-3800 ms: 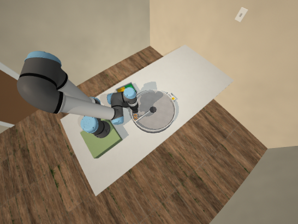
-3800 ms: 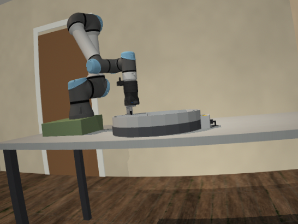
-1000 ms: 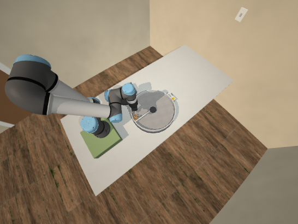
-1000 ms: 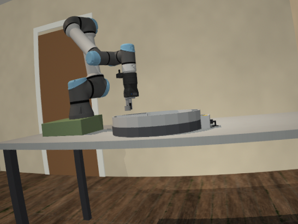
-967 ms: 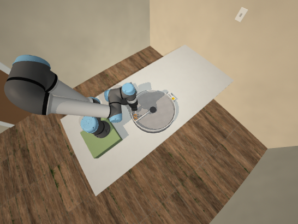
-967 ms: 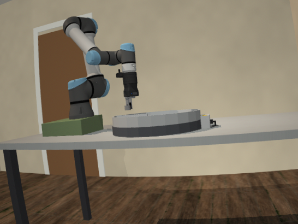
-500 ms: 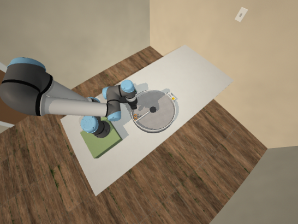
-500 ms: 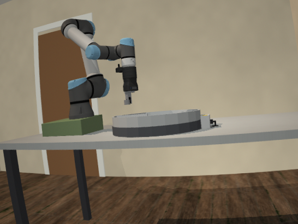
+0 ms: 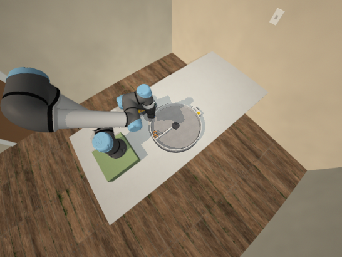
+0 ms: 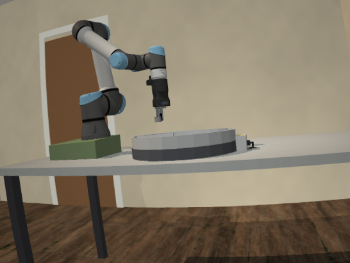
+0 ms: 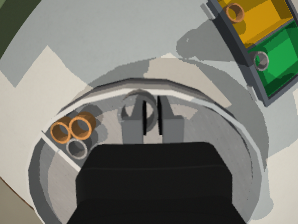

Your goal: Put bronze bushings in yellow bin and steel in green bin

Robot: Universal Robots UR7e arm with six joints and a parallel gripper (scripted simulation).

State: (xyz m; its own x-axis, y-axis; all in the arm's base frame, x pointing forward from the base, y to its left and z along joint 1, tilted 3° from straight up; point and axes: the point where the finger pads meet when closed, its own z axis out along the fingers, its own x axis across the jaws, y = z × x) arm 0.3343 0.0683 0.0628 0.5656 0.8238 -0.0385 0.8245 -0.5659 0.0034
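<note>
The yellow bin lies 40 mm ahead of my hand, 210 mm to the left of it and 130 mm below it. Round my hand: grey turntable (160 mm ahead, 130 mm to the right, 110 mm below).
</note>
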